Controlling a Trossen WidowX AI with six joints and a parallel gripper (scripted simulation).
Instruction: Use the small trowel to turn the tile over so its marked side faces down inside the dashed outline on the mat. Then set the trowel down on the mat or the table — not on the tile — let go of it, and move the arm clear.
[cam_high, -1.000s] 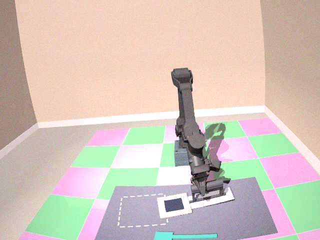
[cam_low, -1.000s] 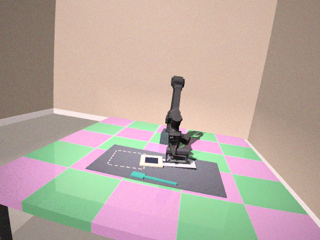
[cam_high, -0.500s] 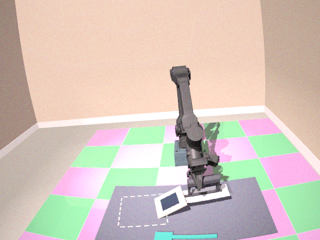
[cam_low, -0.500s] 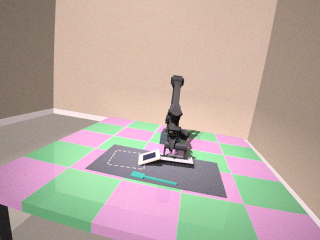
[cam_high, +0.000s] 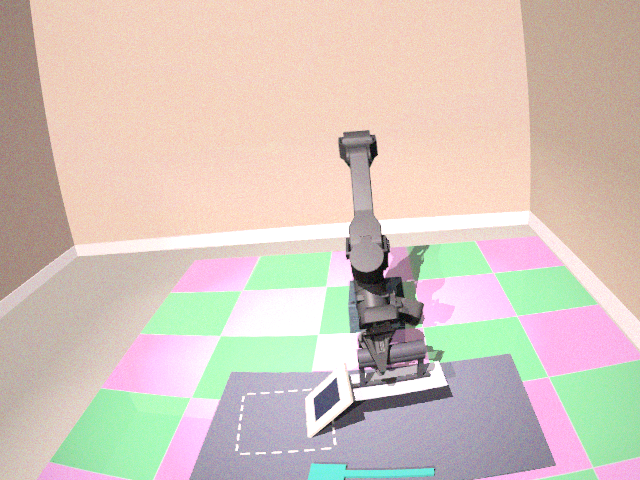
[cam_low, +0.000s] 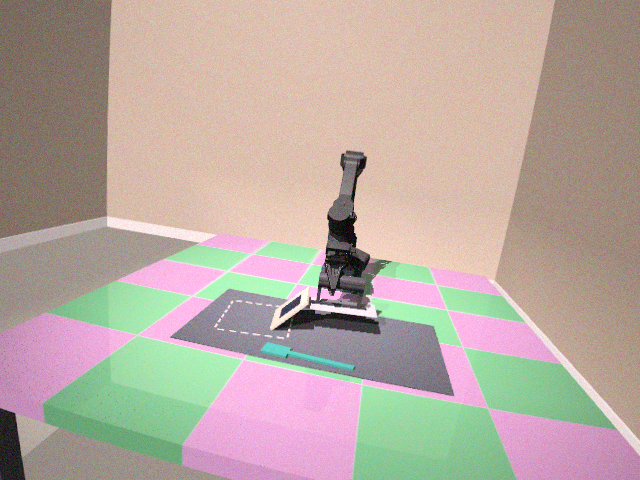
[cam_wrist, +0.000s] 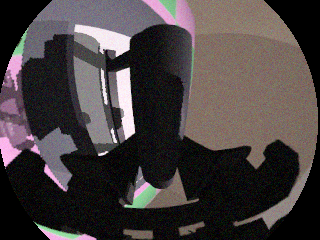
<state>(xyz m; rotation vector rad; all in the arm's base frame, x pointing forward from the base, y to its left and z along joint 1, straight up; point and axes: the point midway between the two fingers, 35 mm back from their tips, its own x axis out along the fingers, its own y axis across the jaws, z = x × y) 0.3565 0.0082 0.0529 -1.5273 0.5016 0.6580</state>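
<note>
Now: gripper tip 10 cm to the left of the tile, 6 cm above it and 1 cm past it. Also, from my gripper tip: teal flat tool: 16 cm ahead, 10 cm below, 5 cm to the right; grey mat: 13 cm below, 2 cm to the right, 2 cm ahead; trowel: 3 cm behind, 1 cm below.
</note>
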